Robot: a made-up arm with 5 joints. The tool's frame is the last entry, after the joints. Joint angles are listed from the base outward. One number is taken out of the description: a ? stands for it. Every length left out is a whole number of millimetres.
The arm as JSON. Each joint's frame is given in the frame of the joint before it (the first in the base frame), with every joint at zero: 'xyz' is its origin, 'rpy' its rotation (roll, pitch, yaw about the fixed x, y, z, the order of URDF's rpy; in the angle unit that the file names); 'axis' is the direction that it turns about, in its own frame. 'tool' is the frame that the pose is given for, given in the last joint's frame.
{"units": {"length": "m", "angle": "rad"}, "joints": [
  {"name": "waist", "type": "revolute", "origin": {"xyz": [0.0, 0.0, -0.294], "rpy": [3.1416, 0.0, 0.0]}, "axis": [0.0, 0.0, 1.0]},
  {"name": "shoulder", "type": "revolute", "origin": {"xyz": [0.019, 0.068, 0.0], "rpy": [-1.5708, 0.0, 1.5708]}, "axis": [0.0, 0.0, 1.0]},
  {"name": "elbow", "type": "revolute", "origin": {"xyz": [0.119, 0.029, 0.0], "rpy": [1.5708, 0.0, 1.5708]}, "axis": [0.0, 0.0, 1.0]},
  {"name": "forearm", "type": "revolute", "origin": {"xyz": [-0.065, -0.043, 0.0], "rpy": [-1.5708, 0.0, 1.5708]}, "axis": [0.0, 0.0, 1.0]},
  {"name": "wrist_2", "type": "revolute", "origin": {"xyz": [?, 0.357, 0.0], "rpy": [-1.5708, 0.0, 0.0]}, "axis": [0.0, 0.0, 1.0]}
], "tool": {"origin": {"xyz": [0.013, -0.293, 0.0], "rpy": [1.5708, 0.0, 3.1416]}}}
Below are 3 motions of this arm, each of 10 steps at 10 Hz.
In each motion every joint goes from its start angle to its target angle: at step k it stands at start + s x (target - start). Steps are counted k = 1, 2, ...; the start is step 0. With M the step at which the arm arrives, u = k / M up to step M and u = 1 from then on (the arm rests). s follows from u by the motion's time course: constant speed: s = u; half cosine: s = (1 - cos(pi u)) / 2; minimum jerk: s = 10 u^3 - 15 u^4 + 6 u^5.
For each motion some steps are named. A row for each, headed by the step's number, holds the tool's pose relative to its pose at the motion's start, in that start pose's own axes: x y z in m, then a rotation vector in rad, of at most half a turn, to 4 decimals.
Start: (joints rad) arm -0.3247 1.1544 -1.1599 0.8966 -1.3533
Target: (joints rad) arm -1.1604 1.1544 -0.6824 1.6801 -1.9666
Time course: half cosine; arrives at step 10
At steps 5, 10:
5: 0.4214 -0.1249 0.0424 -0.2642 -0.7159 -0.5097
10: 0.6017 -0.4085 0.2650 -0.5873 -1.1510 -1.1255

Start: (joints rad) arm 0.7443 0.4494 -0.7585 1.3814 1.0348
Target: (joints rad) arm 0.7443 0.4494 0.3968 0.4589 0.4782
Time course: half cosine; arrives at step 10
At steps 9, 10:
9: -0.1124 -0.0255 0.0103 0.1263 -1.1623 1.2779
10: -0.1132 -0.0237 0.0133 0.1375 -1.2000 1.3037

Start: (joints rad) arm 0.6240 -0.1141 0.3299 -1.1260 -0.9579
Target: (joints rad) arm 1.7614 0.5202 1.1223 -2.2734 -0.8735
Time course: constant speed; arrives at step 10
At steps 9, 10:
9: -0.2189 -0.0017 0.4356 0.1312 1.1613 0.5802
10: -0.1753 0.0244 0.5015 0.2318 1.3137 0.5550

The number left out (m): 0.042
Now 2 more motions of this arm.
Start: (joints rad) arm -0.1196 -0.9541 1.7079 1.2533 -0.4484
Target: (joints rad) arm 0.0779 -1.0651 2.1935 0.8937 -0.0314
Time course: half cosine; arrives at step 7
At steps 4, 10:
4: 0.0020 0.0873 0.1668 0.3636 0.0111 0.0580
10: -0.0124 0.1052 0.2657 0.5551 -0.0310 0.1515

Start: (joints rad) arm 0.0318 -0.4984 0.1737 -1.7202 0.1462
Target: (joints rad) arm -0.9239 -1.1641 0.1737 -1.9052 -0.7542
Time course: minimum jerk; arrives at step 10
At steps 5, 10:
5: 0.1231 0.0085 0.0439 0.2535 -0.8802 0.3979
10: 0.0999 0.0366 0.2364 0.7955 -1.7103 0.5721

